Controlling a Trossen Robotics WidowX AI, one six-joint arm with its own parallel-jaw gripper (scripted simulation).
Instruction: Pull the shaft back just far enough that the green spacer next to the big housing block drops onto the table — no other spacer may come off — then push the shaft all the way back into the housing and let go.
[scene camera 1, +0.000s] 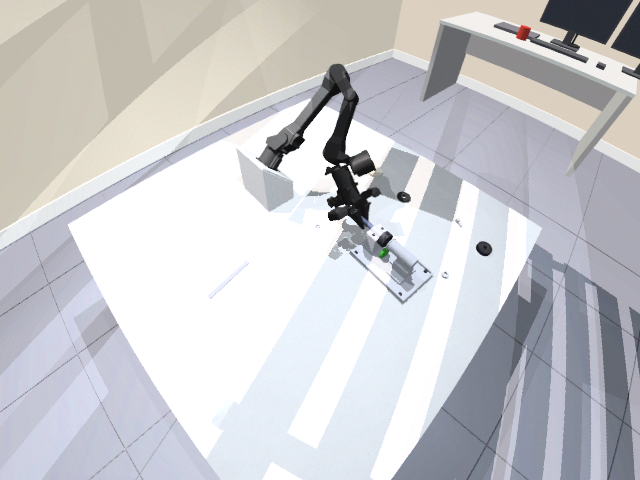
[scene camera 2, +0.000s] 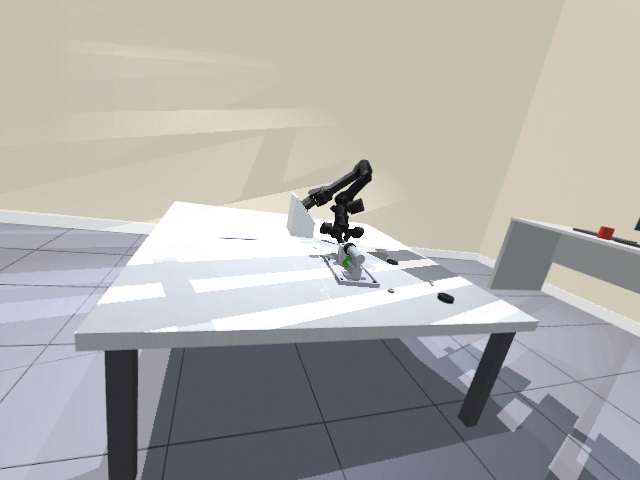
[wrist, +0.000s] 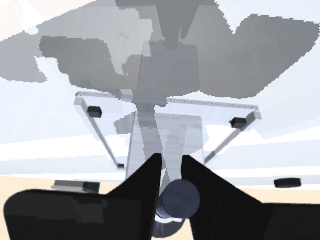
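Gripper (scene camera 1: 365, 227), (wrist: 170, 160). Shaft (wrist: 180, 199). Housing block (scene camera 2: 356, 274), (wrist: 129, 129).
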